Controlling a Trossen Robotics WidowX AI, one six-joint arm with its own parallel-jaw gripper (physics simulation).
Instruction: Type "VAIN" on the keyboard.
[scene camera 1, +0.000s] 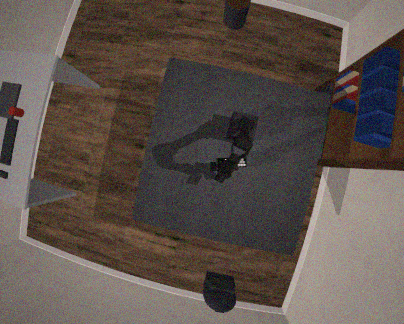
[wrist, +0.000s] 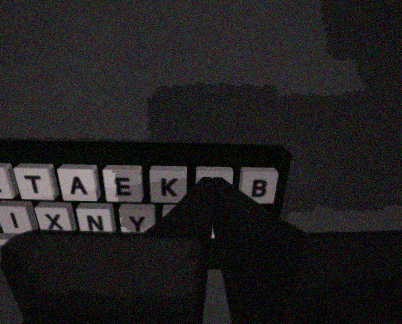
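Seen in the pictures: gripper, fingertip midpoint: (wrist: 211, 187); arm's base at its link origin: (scene camera 1: 244, 125).
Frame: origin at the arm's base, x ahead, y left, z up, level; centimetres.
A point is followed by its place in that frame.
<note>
The black keyboard (wrist: 150, 152) {x 29.3, y 0.7, z -15.4 cm} (scene camera 1: 242, 163) {x 22.4, y 10.6, z -15.3 cm} has white letter keys and runs across the wrist view, cut off at the left. Its upper row shows T, the A key (wrist: 78, 184) {x 26.8, y 3.1, z -14.9 cm}, E, the K key (wrist: 168, 185) {x 28.4, y -0.5, z -14.9 cm}, a key (wrist: 220, 172) {x 29.8, y -2.3, z -14.9 cm} whose letter is hidden, and the B key (wrist: 258, 186) {x 29.9, y -4.1, z -14.9 cm}. The row below shows the I key (wrist: 15, 218) {x 23.7, y 5.5, z -14.9 cm}, X, the N key (wrist: 95, 219) {x 25.3, y 1.9, z -14.9 cm} and Y. My gripper (wrist: 211, 187) {x 29.1, y -2.2, z -14.8 cm} is shut and empty. Its dark fingertips overlap the key between K and B; whether they touch it is unclear. The fingers hide the keyboard's lower right part.
The dark arm (scene camera 1: 164, 156) bends over a grey mat (scene camera 1: 200, 220) {x 73.0, y -2.3, z -16.7 cm} on the wooden floor. A brown shelf (scene camera 1: 336, 150) with blue bins (scene camera 1: 376, 100) stands at the right. Dark round-ended objects stand at the top (scene camera 1: 235, 16) and bottom of the scene view.
</note>
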